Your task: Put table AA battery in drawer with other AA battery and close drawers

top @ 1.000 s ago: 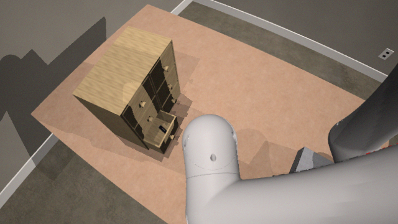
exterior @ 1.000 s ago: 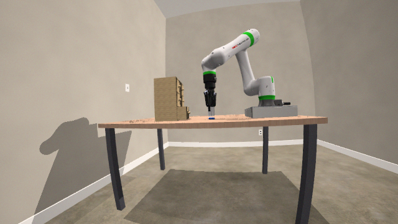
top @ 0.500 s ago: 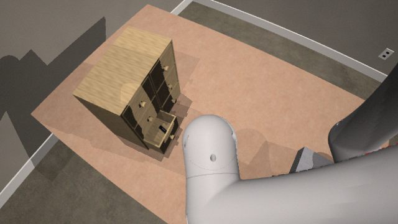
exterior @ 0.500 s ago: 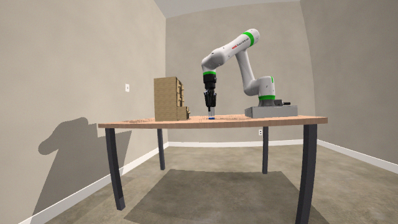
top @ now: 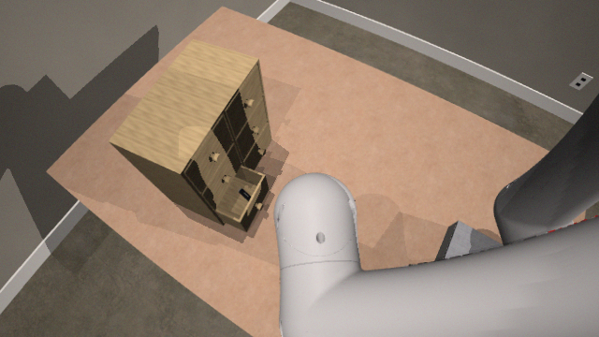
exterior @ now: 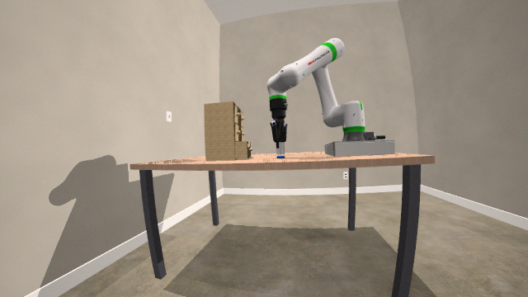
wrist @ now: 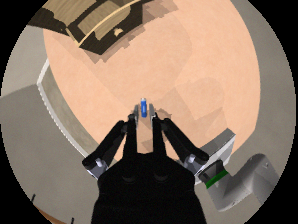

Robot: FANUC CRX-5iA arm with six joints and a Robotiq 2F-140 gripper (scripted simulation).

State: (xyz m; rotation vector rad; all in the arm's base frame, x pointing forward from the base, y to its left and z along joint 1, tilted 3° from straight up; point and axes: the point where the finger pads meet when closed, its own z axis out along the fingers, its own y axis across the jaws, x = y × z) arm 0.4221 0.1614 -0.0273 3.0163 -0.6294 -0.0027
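Right now the blue AA battery is 5 cm below my hand. Also, from my hand: orange-brown thing 34 cm ahead, 12 cm to the right, 4 cm below; dark battery 24 cm ahead, 4 cm to the right, 4 cm below.
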